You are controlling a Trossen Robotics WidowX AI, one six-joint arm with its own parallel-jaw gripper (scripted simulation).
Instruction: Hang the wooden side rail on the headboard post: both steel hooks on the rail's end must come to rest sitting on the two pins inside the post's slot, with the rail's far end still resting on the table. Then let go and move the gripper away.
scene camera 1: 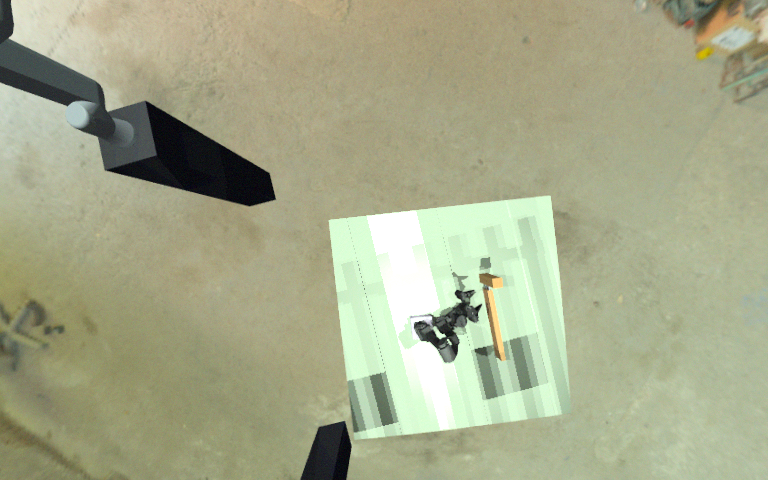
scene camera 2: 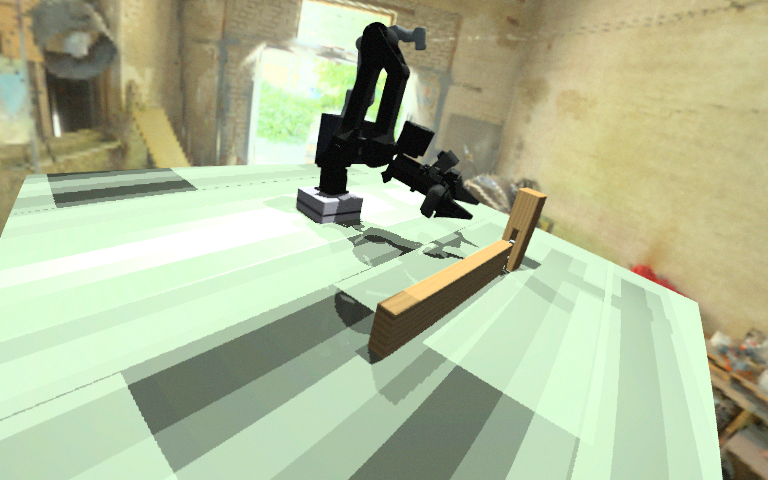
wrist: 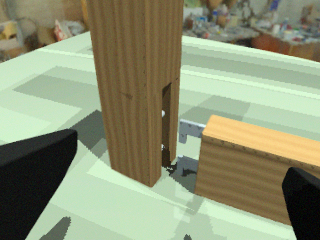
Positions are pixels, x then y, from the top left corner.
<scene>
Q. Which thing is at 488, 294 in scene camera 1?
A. A wooden side rail.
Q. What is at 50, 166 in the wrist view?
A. My gripper.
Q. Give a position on a wooden headboard post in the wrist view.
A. At 137, 57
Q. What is my gripper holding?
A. Nothing.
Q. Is my gripper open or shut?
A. Open.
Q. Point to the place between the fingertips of my gripper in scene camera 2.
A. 475, 210
</scene>
